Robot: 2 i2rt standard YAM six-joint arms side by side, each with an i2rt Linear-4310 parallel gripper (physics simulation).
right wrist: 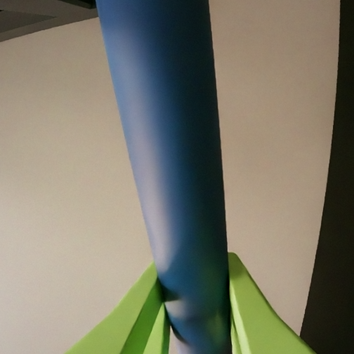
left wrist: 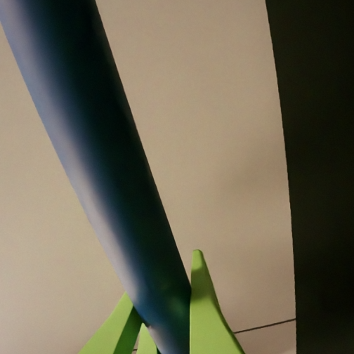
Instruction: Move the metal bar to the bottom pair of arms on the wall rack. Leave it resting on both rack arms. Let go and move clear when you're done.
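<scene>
The metal bar [left wrist: 107,165] [right wrist: 170,150] looks blue and shiny and runs from the top of each wrist view down between the green fingers. My left gripper [left wrist: 176,261] is shut on the bar, with a finger on each side of it. My right gripper [right wrist: 197,266] is shut on the bar too, its fingers pressed against both sides. The bar hides part of what lies behind it. The arms of the wall rack cannot be made out in either view.
A pale beige wall [left wrist: 210,125] [right wrist: 275,125] lies behind the bar, with a thin dark seam low in the left wrist view. A dark band [left wrist: 325,175] [right wrist: 332,225] runs along the right side of both views. A dark grey part [right wrist: 40,15] shows at the top left of the right wrist view.
</scene>
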